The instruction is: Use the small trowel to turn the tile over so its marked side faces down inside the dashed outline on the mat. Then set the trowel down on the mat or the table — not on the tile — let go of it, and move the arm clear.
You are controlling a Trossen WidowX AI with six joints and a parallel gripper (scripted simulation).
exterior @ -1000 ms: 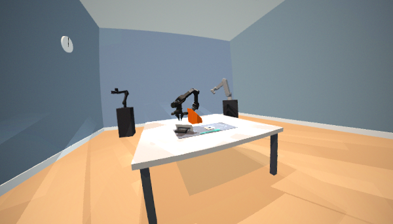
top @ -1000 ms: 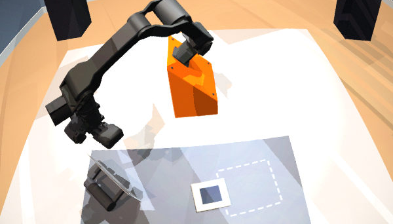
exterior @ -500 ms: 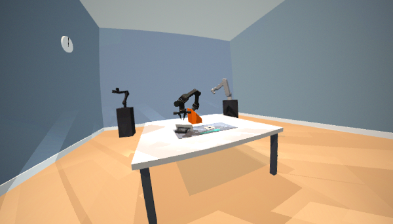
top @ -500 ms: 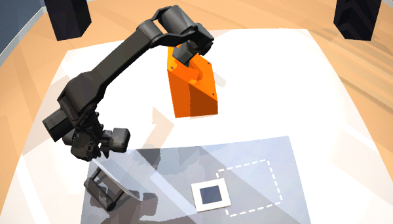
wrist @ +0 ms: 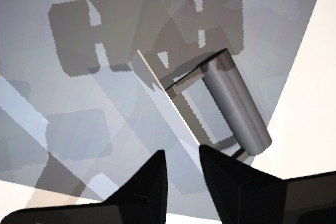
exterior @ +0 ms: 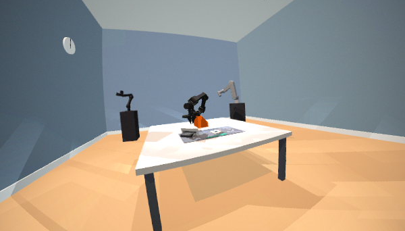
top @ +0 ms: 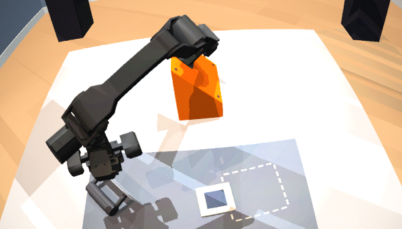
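The trowel lies 10 mm behind my gripper tip, 70 mm to the right of it and 90 mm below it. Also, from my gripper tip: white tile: 250 mm to the left, 110 mm below; mat: 190 mm to the left, 130 mm below.
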